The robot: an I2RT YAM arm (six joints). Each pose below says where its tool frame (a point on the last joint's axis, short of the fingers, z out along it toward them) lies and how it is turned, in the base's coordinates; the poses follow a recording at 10 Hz.
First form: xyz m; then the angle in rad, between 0 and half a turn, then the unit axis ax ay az.
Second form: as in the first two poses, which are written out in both.
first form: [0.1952 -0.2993 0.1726 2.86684 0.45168 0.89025 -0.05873]
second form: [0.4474 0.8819 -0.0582 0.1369 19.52 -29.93 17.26]
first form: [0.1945 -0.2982 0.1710 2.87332 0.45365 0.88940 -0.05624]
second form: [0.4496 0.8814 -0.0557 0.1337 19.45 -29.82 17.10]
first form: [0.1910 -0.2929 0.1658 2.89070 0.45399 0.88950 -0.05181]
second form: [0.4504 0.8825 -0.0514 0.1251 19.10 -29.29 16.58]
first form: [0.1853 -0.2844 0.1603 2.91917 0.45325 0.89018 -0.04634]
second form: [0.4504 0.8847 -0.0461 0.1110 18.53 -28.44 16.03]
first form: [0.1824 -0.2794 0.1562 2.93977 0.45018 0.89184 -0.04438]
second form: [0.4479 0.8873 -0.0442 0.1007 18.24 -27.94 15.62]
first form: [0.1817 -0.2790 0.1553 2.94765 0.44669 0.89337 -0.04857]
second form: [0.4446 0.8892 -0.0483 0.0968 18.17 -27.90 15.53]
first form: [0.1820 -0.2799 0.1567 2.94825 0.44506 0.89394 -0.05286]
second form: [0.4430 0.8898 -0.0526 0.0965 18.20 -27.99 15.67]
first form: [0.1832 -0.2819 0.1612 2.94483 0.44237 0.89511 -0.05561]
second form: [0.4402 0.8908 -0.0553 0.0982 18.32 -28.19 16.12]
